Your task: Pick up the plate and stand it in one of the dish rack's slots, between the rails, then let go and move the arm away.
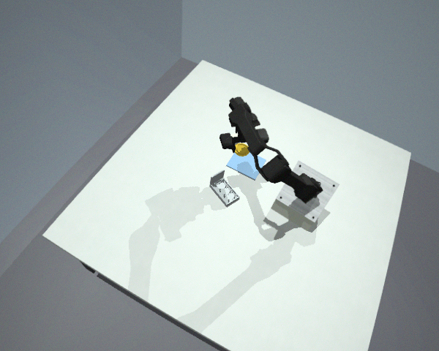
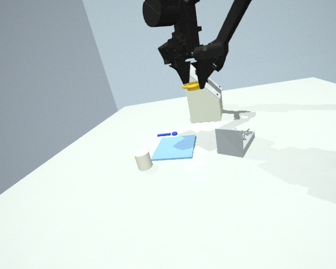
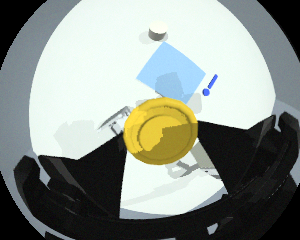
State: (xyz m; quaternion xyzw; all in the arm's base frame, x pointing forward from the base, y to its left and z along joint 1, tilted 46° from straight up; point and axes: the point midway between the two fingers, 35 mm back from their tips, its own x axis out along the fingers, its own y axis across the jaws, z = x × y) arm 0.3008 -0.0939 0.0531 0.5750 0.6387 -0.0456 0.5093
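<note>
My gripper tip is now 170 mm above the grey dish rack, 100 mm to the right of it and 10 mm short of it. The rest, counted from my gripper tip: small blue spoon: 190 mm below, 130 mm to the right, 130 mm behind; yellow plate: 10 mm above; white cup: 170 mm to the right, 160 mm below, 80 mm ahead.
</note>
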